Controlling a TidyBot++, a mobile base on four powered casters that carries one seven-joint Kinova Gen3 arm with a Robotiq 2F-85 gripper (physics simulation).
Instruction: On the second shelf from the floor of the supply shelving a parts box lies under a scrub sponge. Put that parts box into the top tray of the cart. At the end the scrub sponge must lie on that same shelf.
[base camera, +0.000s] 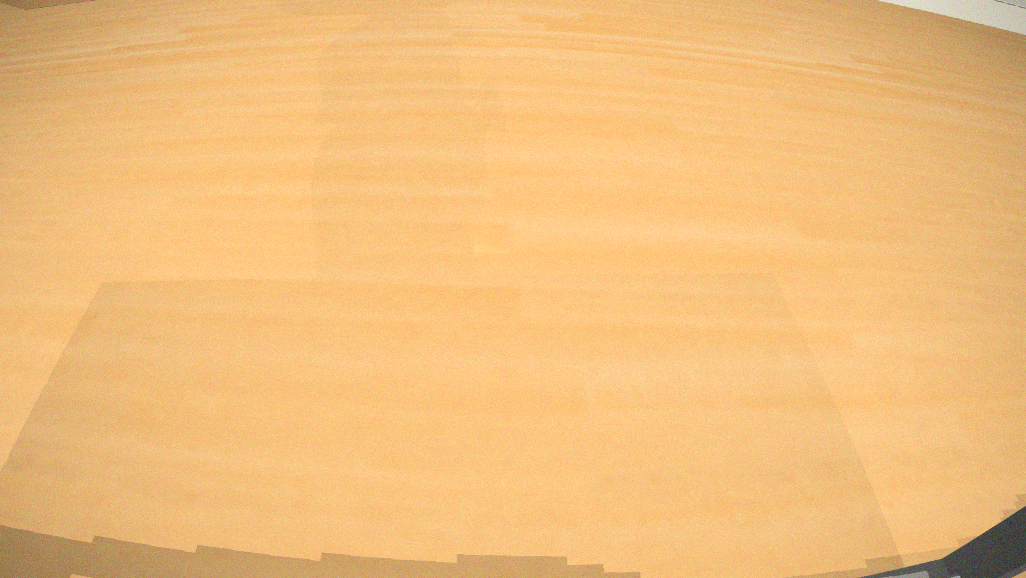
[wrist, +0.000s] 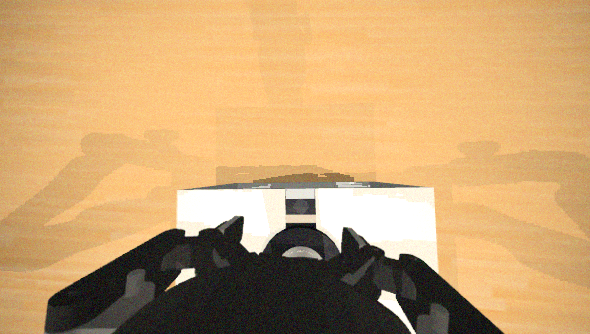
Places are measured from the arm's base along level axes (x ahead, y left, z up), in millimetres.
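Where they show: gripper, fingertip midpoint: (wrist: 292, 232).
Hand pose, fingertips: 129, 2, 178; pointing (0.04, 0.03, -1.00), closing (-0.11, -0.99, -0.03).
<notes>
After its pixels a point has its place, as x, y, z.
My gripper (wrist: 292, 232) @[129, 2, 178] is open in the wrist view, its two black fingers spread apart above the white top of my own base, with no object between them. The supply shelving, the parts box, the scrub sponge and the cart do not show in the base camera view or the wrist view.
Wooden floor (base camera: 502, 215) @[557, -34, -397] (wrist: 400, 75) @[577, -406, -397] stretches ahead of my white base (wrist: 380, 210) @[109, -152, -14], with shadows of the arm and base on it. A pale strip (base camera: 969, 14) @[1701, -1642, -375] runs along the far right corner of the base camera view. A brown edge (base camera: 43, 2) @[1590, 1204, -383] shows at the top left.
</notes>
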